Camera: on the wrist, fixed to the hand. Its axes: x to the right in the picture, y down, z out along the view.
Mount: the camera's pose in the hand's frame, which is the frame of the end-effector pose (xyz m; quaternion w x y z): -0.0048 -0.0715 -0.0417 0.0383 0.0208 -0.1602 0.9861
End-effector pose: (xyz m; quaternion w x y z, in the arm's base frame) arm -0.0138 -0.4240 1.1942 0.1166 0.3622 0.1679 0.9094
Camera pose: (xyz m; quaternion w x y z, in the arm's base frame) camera -0.0330 -0.3693 1.1349 0.8730 -0.3276 0.3505 -0.0883
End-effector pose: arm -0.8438 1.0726 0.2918 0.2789 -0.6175 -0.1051 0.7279
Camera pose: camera -0.7837 1.1208 0.3224 0.7111 0.0049 -0.5754 -0.4040
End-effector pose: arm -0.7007 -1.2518 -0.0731 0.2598 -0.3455 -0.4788 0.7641
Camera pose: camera -0.6606 -1.2032 -0.0192 0.8131 0.3576 -0.2966 -0.3508
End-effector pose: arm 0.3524 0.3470 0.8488 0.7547 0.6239 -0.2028 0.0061
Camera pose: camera 0.3792 0.3717 0.7743 0.0226 0.1594 0.7438 -0.6487
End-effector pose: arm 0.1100 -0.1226 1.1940 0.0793 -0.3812 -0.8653 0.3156
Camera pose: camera 0.0855 -0.1422 1.2707 0.4389 0.8157 -0.3366 -0.1694
